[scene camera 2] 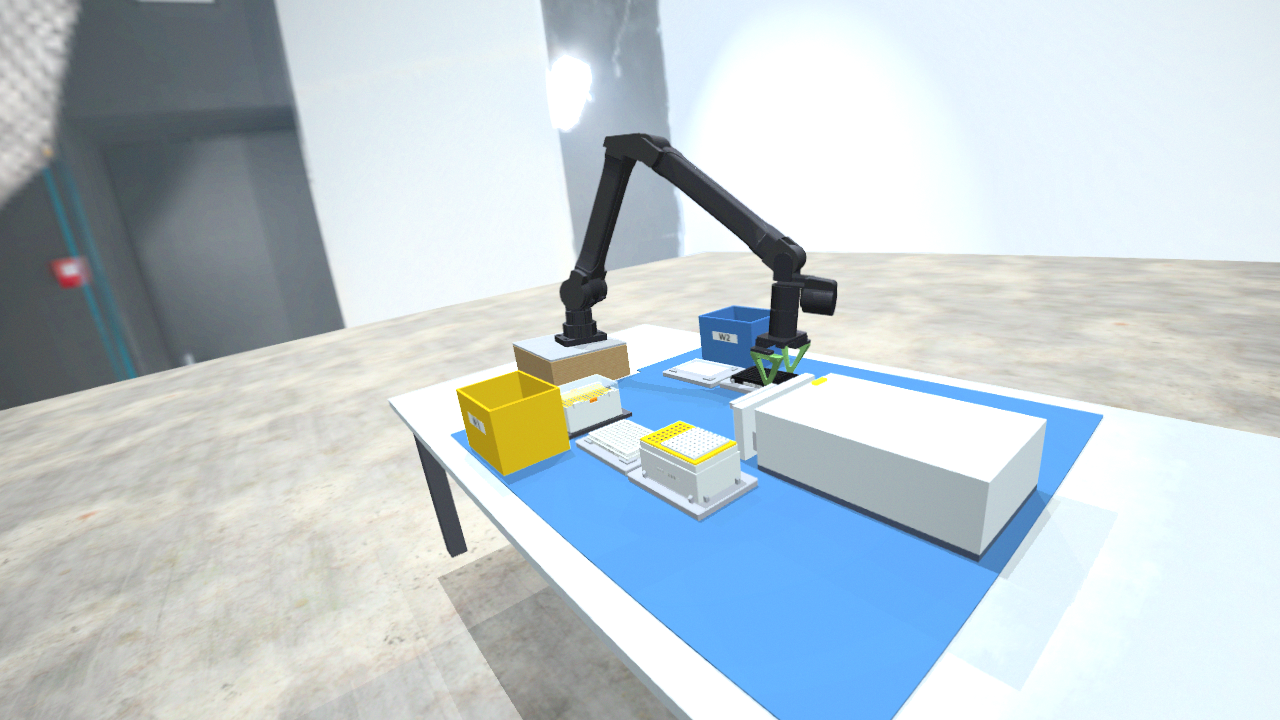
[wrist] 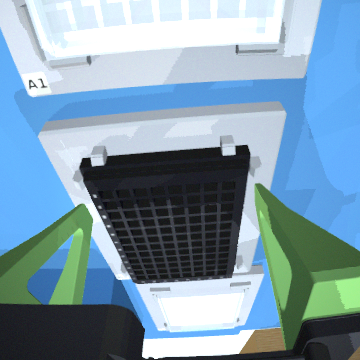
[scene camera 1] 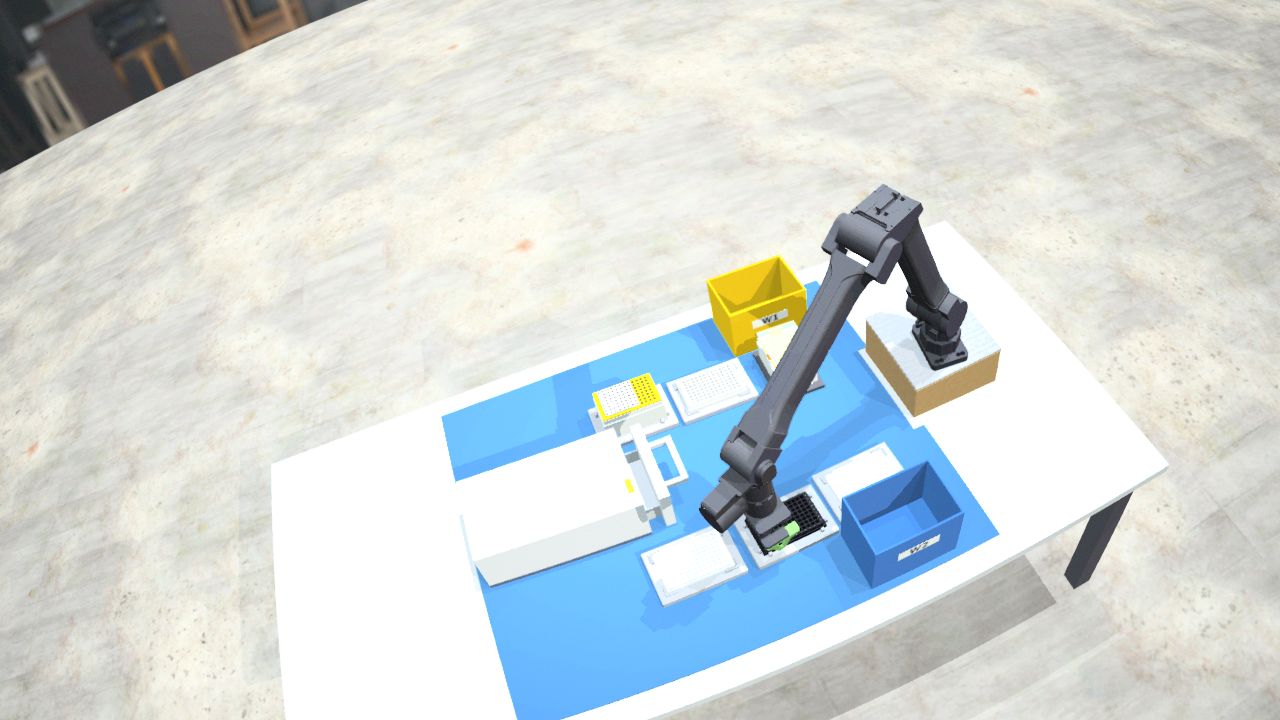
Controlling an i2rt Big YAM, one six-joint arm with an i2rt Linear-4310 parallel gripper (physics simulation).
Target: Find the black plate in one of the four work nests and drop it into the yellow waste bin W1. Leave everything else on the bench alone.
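Seen in the pictures: gripper, fingertip midpoint: (scene camera 2: pixel 778 379) (wrist: pixel 167 201) (scene camera 1: pixel 767 529); arm's base, link origin: (scene camera 2: pixel 580 340) (scene camera 1: pixel 939 344).
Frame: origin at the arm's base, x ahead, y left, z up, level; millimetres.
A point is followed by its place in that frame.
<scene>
The black plate (scene camera 1: pixel 808 514) {z -68, x 371, y 253 mm} (scene camera 2: pixel 759 377) {z -68, x 419, y 233 mm} (wrist: pixel 170 220) {z -68, x 437, y 256 mm}, a dark grid of wells, sits flat in a pale work nest (scene camera 1: pixel 792 553) {z -86, x 419, y 314 mm} (wrist: pixel 125 142) {z -82, x 481, y 282 mm} between two other nests. My gripper (scene camera 1: pixel 781 540) {z -71, x 450, y 259 mm} (scene camera 2: pixel 779 377) {z -71, x 450, y 259 mm} (wrist: pixel 167 201) {z -71, x 450, y 259 mm} is open and empty, pointing down low over this nest. In the wrist view its green fingers stand on either side of the plate's long sides, with a gap on each side. Their exact height against the plate is hard to tell. The yellow waste bin W1 (scene camera 1: pixel 735 329) {z -14, x 388, y -205 mm} (scene camera 2: pixel 528 434) {z -37, x 406, y -277 mm} stands upright across the mat; its floor is hidden in scene camera 2.
Blue bin W2 (scene camera 1: pixel 866 548) {z 1, x 309, y 398 mm} (scene camera 2: pixel 735 333) {z -5, x 272, y 292 mm} stands near the plate. White-plate nest A1 (scene camera 1: pixel 693 565) {z -76, x 596, y 289 mm} (wrist: pixel 195 65) is on one side, another nest (scene camera 1: pixel 854 474) {z -74, x 260, y 192 mm} (wrist: pixel 200 310) {z -74, x 264, y 210 mm} on the other. A white machine (scene camera 1: pixel 554 514) {z 8, x 814, y 165 mm} (scene camera 2: pixel 886 447) {z 8, x 880, y 27 mm}, a yellow-topped box (scene camera 1: pixel 626 396) {z -18, x 641, y -100 mm} (scene camera 2: pixel 689 458) {z -21, x 691, y -134 mm} and a tip box (scene camera 2: pixel 592 413) {z -63, x 342, y -130 mm} also stand here.
</scene>
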